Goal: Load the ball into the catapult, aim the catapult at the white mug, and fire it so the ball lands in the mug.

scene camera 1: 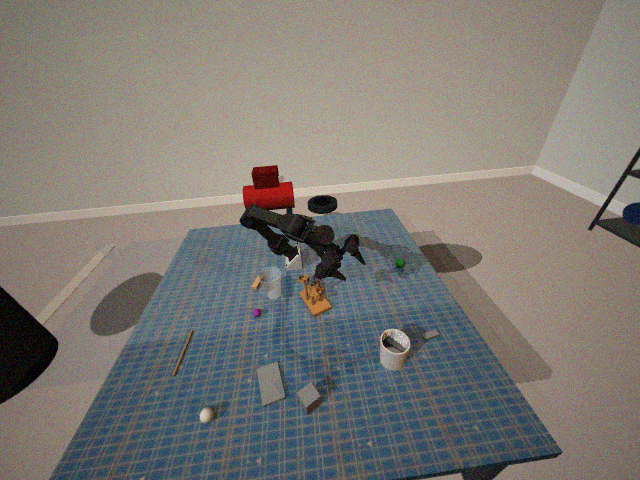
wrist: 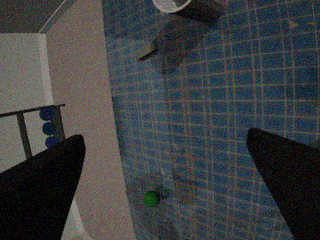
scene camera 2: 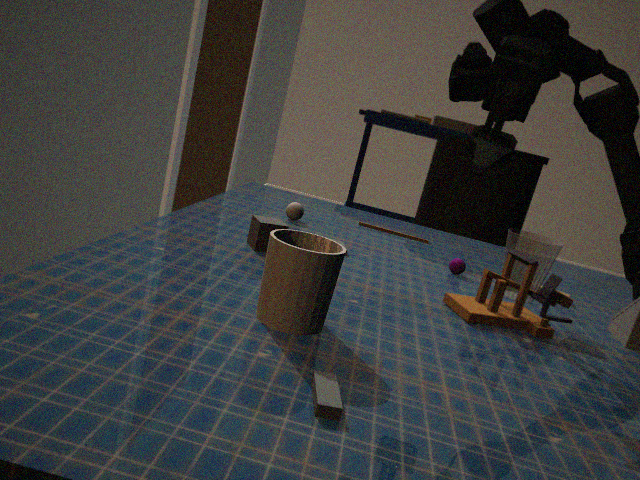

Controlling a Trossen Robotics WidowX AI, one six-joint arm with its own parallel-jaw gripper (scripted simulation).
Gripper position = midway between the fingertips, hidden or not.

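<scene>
I see a wooden catapult point(scene camera 2: 493, 312), and scene camera 1 shows it too point(scene camera 1: 312, 296), while in the wrist view the wooden catapult is out of frame. A small grey block point(scene camera 2: 327, 403) is here as well. My gripper point(scene camera 2: 483, 148) is open and holds nothing; I can see it in scene camera 1 point(scene camera 1: 355, 272) and also in the wrist view point(wrist: 169, 139).
</scene>
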